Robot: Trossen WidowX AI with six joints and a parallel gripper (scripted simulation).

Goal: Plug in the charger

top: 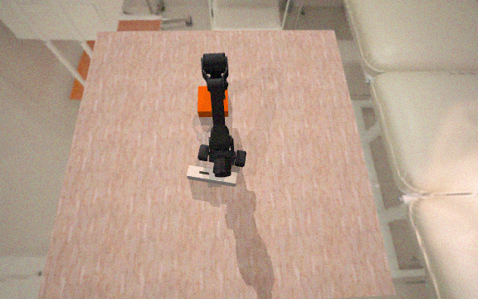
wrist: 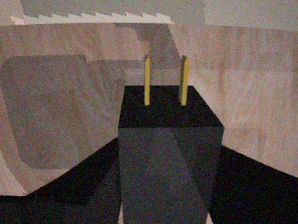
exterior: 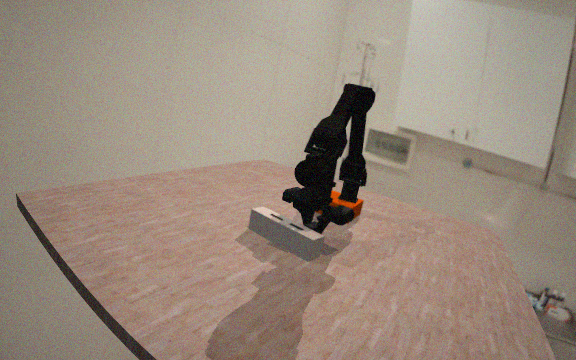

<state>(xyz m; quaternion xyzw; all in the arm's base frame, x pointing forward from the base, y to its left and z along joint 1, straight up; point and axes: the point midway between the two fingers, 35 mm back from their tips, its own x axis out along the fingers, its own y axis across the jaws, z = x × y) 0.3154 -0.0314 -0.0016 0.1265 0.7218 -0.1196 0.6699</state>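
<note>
My gripper tip is now 2 cm short of the black two-prong charger, 1 cm to the left of it and 1 cm below it.
</note>
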